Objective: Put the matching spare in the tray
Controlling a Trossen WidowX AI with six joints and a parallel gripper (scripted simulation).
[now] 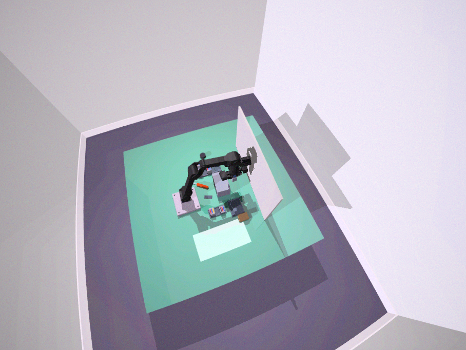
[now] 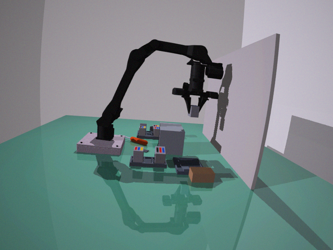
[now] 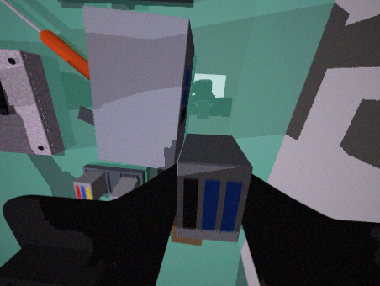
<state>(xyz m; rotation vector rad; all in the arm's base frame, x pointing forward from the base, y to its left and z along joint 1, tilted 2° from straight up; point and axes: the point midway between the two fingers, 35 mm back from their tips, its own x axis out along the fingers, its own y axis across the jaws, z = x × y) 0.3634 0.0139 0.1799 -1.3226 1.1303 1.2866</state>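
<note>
My gripper tip is now 25 cm to the left of the brown box, 15 cm above it and 1 cm short of it. Round my gripper tip: white panel: 15 cm ahead, 6 cm above, 4 cm to the left; then spare: 2 cm above.
</note>
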